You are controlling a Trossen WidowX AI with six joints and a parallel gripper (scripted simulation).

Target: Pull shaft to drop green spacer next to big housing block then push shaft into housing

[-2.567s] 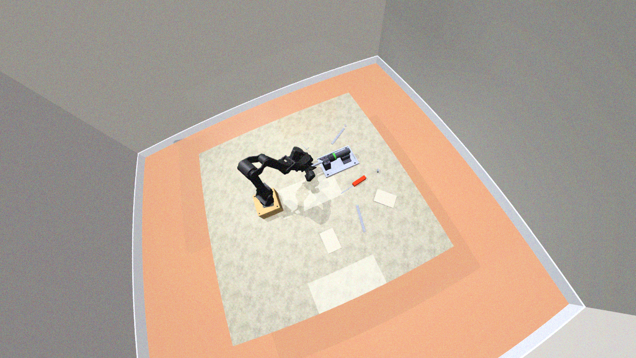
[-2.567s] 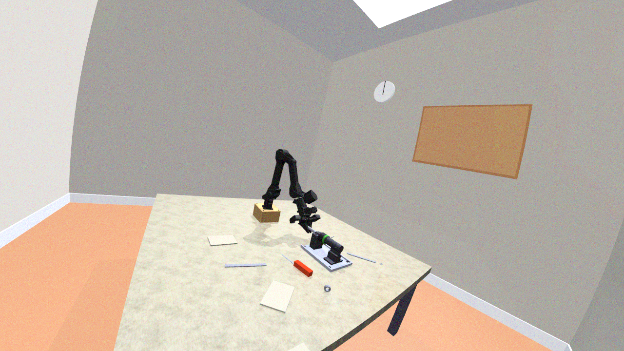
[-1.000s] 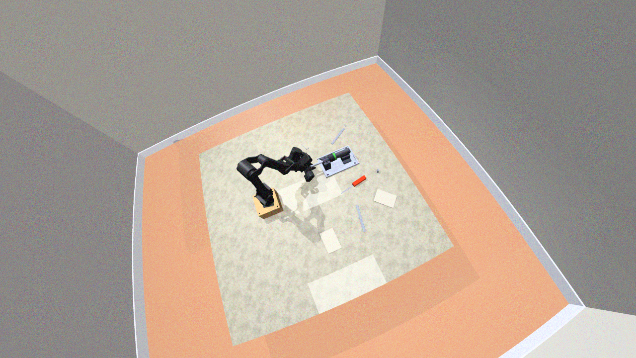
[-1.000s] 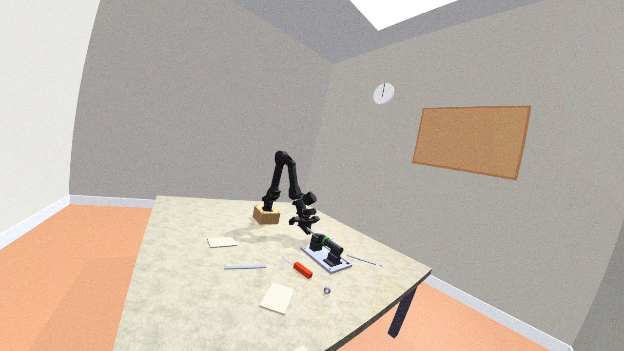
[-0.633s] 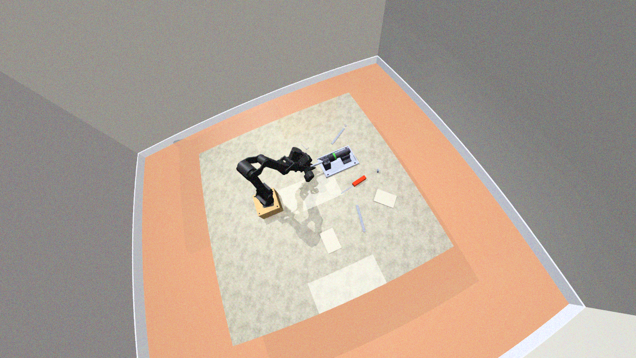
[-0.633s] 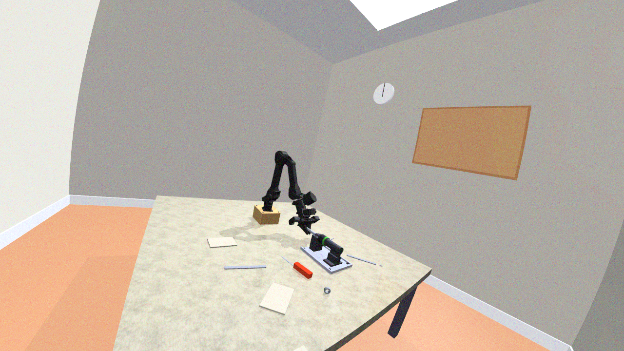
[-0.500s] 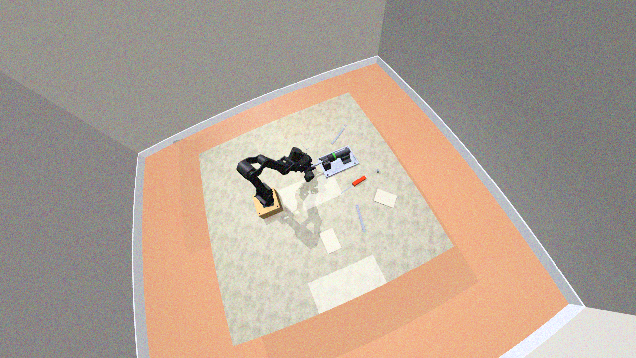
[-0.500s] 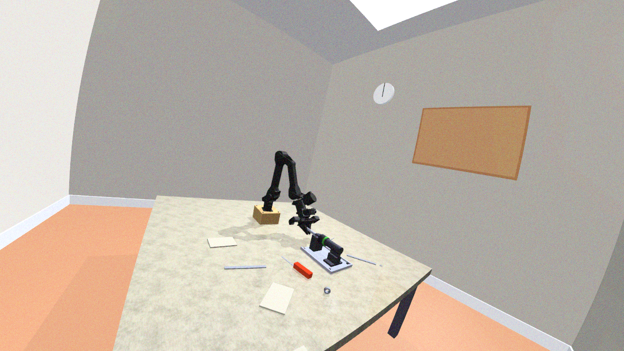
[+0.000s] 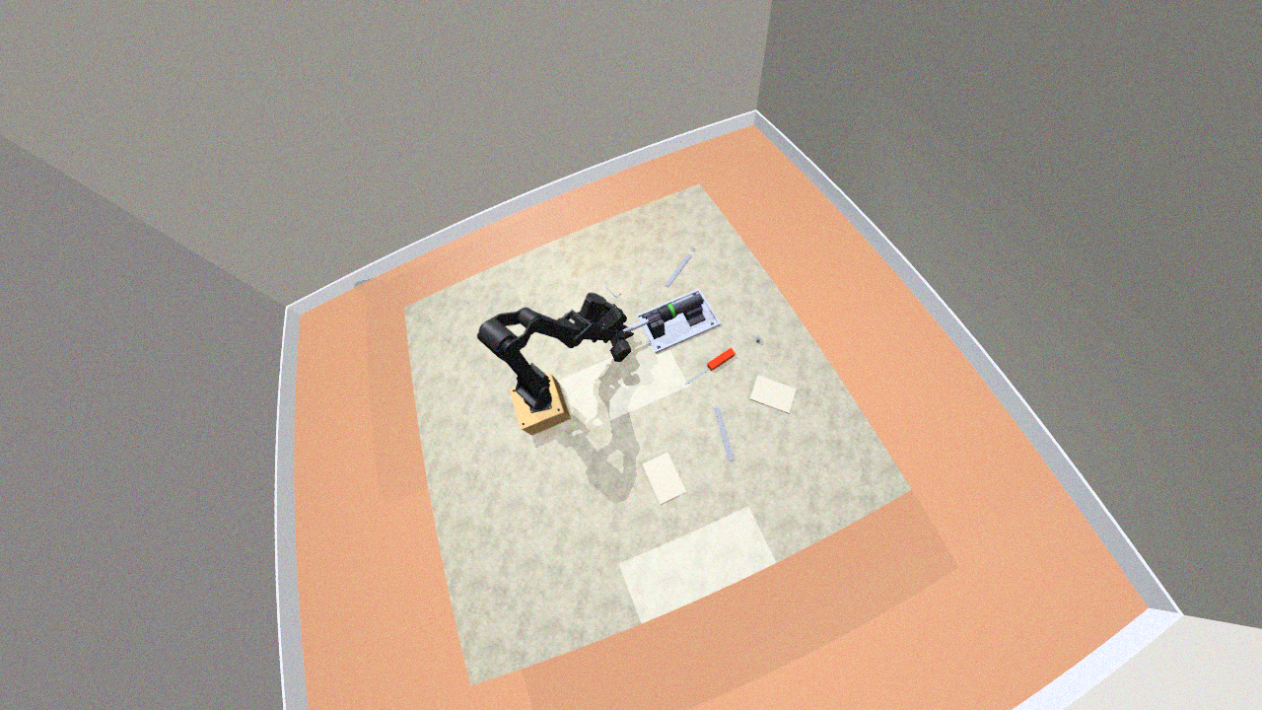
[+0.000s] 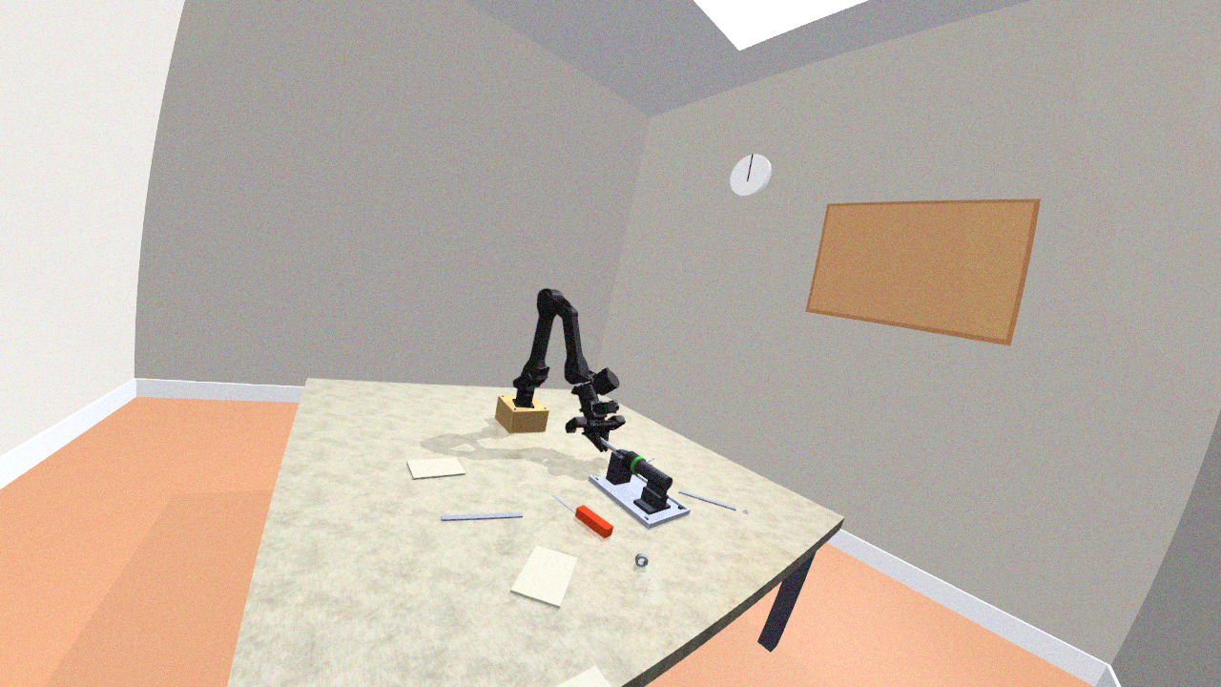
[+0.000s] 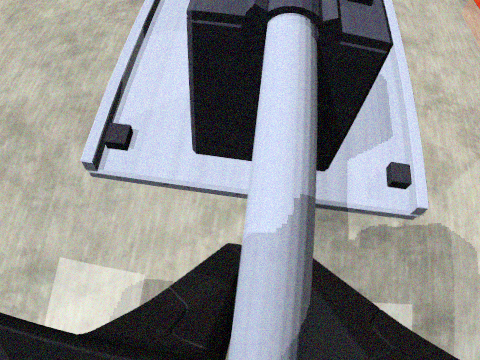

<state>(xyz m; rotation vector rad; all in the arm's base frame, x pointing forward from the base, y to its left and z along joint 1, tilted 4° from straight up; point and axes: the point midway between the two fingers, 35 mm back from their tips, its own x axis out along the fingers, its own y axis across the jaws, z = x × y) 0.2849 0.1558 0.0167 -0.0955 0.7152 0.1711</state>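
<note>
Now: gripper tip 6 cm short of the grey shaft, 2 cm below it and 1 cm to the right of it. The rest, counted from my gripper tip: fixture 16 cm ahead, 3 cm to the left, 1 cm below; then green spacer 13 cm ahead, 3 cm to the left, 2 cm above.
</note>
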